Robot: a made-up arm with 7 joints.
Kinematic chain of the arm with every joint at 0, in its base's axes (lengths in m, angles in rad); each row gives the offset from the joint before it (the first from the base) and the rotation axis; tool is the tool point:
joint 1: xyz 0 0 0.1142 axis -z
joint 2: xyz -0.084 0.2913 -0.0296 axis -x
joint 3: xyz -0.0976 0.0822 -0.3 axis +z
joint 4: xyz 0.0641 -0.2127 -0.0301 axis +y
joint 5: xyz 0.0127 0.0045 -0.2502 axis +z
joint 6: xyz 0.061 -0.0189 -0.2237 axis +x
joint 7: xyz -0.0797 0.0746 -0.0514 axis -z
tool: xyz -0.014 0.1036 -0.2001
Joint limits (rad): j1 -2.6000..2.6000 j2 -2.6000..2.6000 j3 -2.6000..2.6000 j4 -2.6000..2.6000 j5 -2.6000..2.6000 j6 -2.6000..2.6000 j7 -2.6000..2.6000
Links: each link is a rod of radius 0.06 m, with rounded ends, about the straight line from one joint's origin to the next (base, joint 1, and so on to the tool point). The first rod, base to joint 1, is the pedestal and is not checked.
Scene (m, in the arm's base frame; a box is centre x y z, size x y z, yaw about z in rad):
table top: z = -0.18
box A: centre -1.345 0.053 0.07 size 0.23 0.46 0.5 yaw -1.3
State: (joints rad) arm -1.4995 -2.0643 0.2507 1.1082 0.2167 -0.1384 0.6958
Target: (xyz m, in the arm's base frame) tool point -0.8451 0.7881 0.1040
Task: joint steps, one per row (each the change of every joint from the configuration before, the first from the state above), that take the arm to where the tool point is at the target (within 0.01 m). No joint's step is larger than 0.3 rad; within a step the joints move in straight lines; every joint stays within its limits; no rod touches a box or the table.
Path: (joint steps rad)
1: -0.0473 -0.0893 0.1278 0.0936 -0.0250 0.2540 -0.0611
2: -0.0474 -0.0893 0.1278 0.0936 -0.0250 0.2540 -0.0612
3: -0.0473 -0.0893 0.1278 0.0937 -0.0250 0.2540 -0.0611
4: -0.0474 -0.0892 0.1278 0.0936 -0.0250 0.2540 -0.0612
5: -0.0473 -0.0893 0.1278 0.0936 -0.0250 0.2540 -0.0611
6: -0.0473 -0.0893 0.1278 0.0936 -0.0249 0.2540 -0.0611
7: 0.2917 0.0824 -0.0378 -0.0930 0.0349 -0.2755 0.0750
8: 0.2916 0.0823 -0.0377 -0.0930 0.0349 -0.2755 0.0750
9: 0.2917 0.0824 -0.0377 -0.0930 0.0349 -0.2756 0.0751
10: 0.2917 0.0823 -0.0377 -0.0930 0.0349 -0.2755 0.0750
11: 0.2917 0.0824 -0.0377 -0.0931 0.0350 -0.2755 0.0751

